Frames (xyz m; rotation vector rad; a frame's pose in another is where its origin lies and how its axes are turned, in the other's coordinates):
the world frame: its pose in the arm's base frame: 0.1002 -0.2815 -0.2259 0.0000 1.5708 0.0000
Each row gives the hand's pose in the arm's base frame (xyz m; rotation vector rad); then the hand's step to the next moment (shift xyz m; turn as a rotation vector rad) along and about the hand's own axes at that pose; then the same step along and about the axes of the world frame.
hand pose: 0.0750 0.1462 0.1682 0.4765 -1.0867 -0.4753
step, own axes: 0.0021 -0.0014 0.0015 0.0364 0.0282 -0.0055
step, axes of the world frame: -0.0013 -0.0025 -0.0007 -0.0403 0.0022 0.0228
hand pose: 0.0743 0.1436 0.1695 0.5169 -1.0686 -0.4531
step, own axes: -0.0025 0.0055 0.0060 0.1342 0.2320 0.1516
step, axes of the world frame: -0.0039 0.0048 -0.0059 -0.2917 0.0792 -0.0588
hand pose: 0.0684 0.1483 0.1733 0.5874 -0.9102 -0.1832
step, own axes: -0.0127 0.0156 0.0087 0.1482 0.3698 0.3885
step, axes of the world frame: -0.0039 0.0144 -0.0160 -0.4887 0.0930 -0.2494
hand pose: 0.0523 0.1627 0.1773 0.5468 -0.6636 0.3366
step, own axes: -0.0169 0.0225 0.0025 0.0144 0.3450 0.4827
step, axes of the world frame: 0.0012 0.0147 -0.0241 -0.4532 0.0024 -0.3832
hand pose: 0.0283 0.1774 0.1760 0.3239 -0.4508 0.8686
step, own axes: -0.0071 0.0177 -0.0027 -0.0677 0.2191 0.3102
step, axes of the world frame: 0.0043 0.0073 -0.0173 -0.2522 -0.0505 -0.2875
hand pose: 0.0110 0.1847 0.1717 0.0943 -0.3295 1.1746
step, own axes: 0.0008 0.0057 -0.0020 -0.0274 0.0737 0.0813
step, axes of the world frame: 0.0022 0.0034 -0.0045 -0.0616 -0.0155 -0.0936
